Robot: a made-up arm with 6 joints.
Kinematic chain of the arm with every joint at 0, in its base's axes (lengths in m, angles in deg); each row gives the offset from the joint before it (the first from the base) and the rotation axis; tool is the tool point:
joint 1: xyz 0 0 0.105 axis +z
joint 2: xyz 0 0.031 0 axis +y
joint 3: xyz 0 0 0.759 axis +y
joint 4: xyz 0 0 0.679 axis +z
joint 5: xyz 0 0 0 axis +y
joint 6: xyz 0 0 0.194 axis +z
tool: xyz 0 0 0
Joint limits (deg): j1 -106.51..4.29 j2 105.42..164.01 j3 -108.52..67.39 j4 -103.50..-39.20 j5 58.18..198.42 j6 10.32..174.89
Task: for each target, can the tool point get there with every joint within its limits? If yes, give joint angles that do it. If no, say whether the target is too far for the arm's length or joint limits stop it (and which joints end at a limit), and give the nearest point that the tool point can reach.
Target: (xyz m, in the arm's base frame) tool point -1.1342 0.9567 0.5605
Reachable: no: joint limits stop it (at a limit: joint 1, joint 2, joint 3, joint 4) | nearest point -0.3356 -0.5779 0.5845 | short by 1.730 m
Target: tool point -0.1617 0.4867 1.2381
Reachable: no: joint limits stop it (at a limit: joint 1, joint 2, joint 3, joint 4, joint 5) | nearest point 0.6588 -0.0802 0.6813 | short by 1.142 m
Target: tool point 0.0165 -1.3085 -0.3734
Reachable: yes | joints -83.12 131.08 -48.86 -65.39 76.30 138.72
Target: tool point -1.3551 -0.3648 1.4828
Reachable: no: too far | nearest point -0.3367 -0.6650 0.6845 | short by 1.328 m
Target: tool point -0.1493 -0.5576 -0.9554
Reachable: yes | joints -94.58 133.32 45.07 -90.16 135.79 103.01
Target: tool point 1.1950 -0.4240 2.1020
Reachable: no: too far | nearest point 0.8679 -0.3079 0.6726 | short by 1.471 m
